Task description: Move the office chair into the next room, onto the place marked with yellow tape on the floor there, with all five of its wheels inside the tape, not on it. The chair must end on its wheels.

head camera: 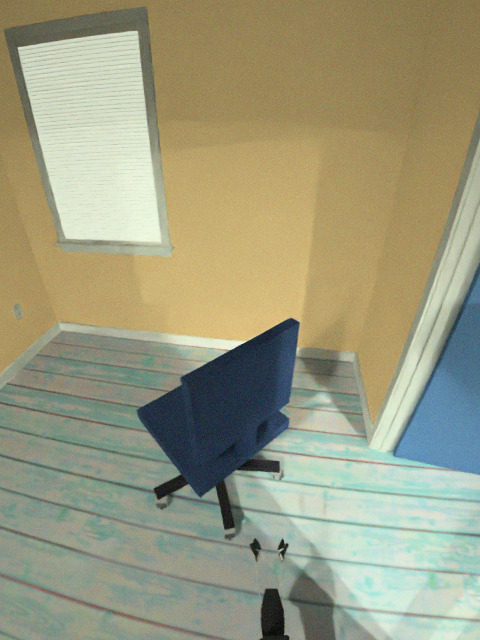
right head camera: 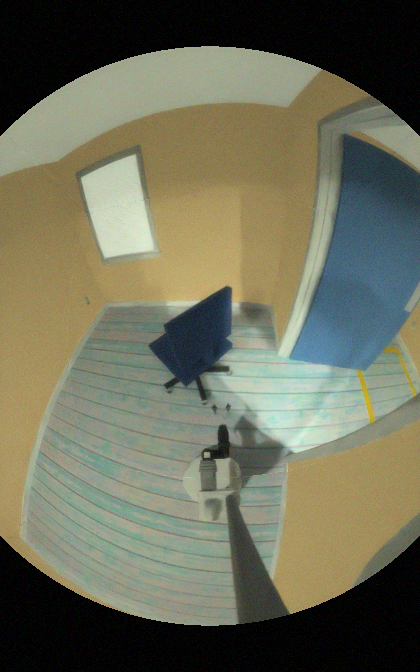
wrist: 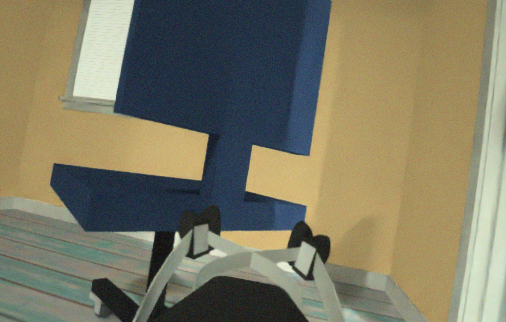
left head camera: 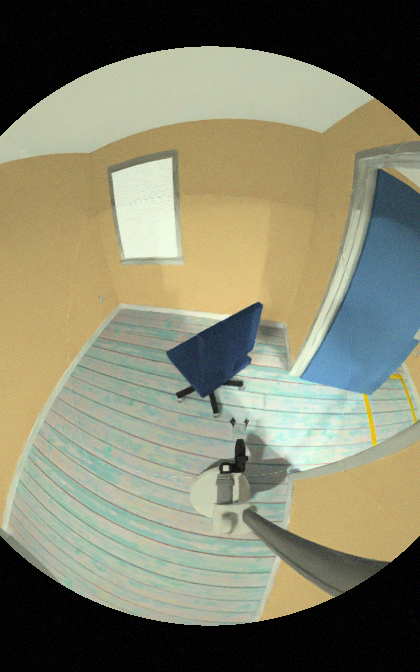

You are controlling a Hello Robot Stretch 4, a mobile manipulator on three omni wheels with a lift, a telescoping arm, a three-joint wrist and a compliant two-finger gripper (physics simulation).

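Frame: origin at the robot's base, x left, y back, z up, level; centimetres.
Where they show: gripper, fingertip midpoint: [head camera: 268,538] [wrist: 254,231].
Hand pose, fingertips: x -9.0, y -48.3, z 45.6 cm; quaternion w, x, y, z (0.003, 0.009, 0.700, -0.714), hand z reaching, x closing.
After its pixels a point has its place.
The blue office chair [head camera: 240,398] {y -77.8, x -0.2, z 77.8 cm} [left head camera: 217,350] [right head camera: 200,335] [wrist: 215,65] {y -75.8, x 2.1, z 68.2 cm} stands upright on its black wheeled base, with the back of its backrest toward me. Three base legs show in the head camera view; the rest is hidden under the seat. My gripper [head camera: 269,549] [left head camera: 239,422] [right head camera: 221,408] [wrist: 254,231] {y -48.3, x -9.0, z 45.6 cm} is open and empty, a little on my side of the chair and slightly right of its nearest wheel. The yellow tape [left head camera: 370,420] [right head camera: 365,395] shows in part on the floor beyond the doorway at the right; the rest of its outline is hidden.
The white door frame [head camera: 428,356] {y -109.0, x -82.1, z 68.2 cm} [left head camera: 340,290] [right head camera: 312,260] stands right of the chair, with a blue surface [head camera: 449,408] {y -101.2, x -98.4, z 42.6 cm} [left head camera: 370,300] [right head camera: 360,260] beyond it. The near wall's edge [left head camera: 350,462] [right head camera: 345,446] borders the opening at my right. A window [head camera: 95,139] {y -216.2, x 87.6, z 147.0 cm} is in the far wall.
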